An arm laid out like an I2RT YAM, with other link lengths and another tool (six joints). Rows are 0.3 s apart.
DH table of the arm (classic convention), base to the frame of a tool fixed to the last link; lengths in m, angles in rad. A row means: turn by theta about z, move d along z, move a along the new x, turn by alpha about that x. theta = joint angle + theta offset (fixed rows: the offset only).
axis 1: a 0.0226, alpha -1.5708, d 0.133, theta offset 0
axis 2: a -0.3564, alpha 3.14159, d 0, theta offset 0
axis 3: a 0.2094, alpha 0, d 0, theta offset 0.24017
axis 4: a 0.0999, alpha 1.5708, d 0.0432, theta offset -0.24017
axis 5: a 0, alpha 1.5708, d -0.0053, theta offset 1.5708
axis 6: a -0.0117, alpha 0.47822, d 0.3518, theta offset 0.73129
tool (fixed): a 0, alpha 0, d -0.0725, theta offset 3.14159
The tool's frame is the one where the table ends.
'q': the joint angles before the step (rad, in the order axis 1, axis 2, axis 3, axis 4, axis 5, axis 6). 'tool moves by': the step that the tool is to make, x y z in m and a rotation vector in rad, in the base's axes. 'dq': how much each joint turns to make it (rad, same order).
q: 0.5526 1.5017 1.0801 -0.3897 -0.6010 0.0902
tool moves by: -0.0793 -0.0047 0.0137 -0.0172 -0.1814 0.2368
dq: 0.1125 -0.1591 -0.0474 -0.0907 -0.0023 -0.2079
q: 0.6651 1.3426 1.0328 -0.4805 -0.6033 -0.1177
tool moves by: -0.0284 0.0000 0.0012 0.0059 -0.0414 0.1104
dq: 0.0295 -0.0218 -0.0052 -0.0332 -0.0411 -0.0898
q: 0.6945 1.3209 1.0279 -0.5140 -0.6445 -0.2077
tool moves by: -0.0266 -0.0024 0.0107 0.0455 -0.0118 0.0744
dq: 0.0060 -0.0427 -0.0265 -0.0021 -0.0673 -0.0386
